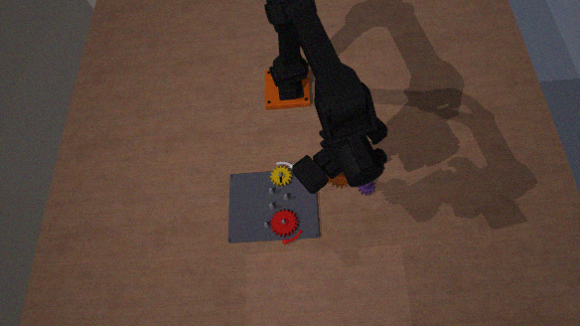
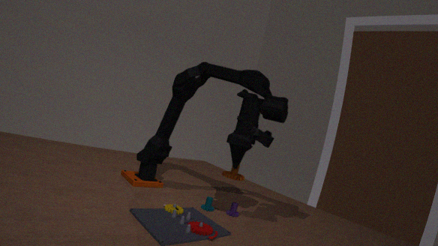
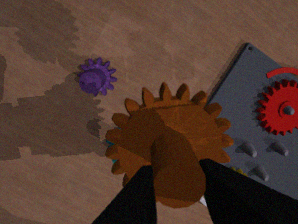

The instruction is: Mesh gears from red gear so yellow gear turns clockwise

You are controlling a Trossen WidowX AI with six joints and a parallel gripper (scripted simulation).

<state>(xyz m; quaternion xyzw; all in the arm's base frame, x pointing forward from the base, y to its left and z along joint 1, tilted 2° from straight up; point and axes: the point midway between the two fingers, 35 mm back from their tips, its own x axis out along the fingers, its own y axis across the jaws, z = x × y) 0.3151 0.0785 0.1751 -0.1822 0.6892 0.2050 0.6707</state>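
The yellow striped gear lies 150 mm below my gripper tip, 130 mm to the right of it and 70 mm behind it. The rest, counted from my gripper tip: orange gear (10 mm below); teal gear (150 mm below, 70 mm behind, 10 mm to the left); purple gear (150 mm below, 60 mm to the left, 10 mm behind).
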